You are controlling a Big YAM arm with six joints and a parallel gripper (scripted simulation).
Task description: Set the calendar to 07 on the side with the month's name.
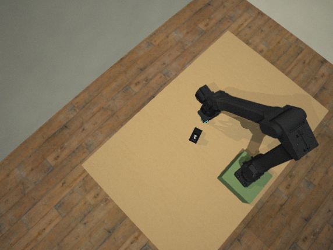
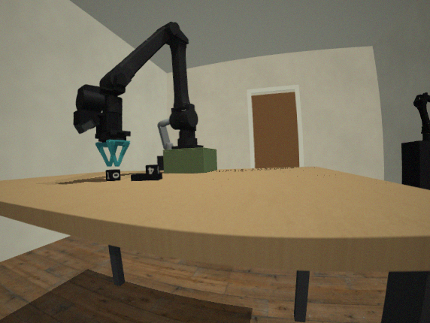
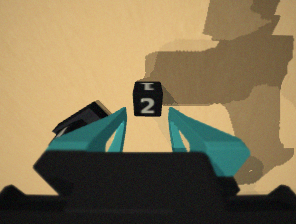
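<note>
Right now my hand is 3 cm above the digit cube. Round my hand: black calendar tray (10 cm to the left, 4 cm below, 4 cm behind).
</note>
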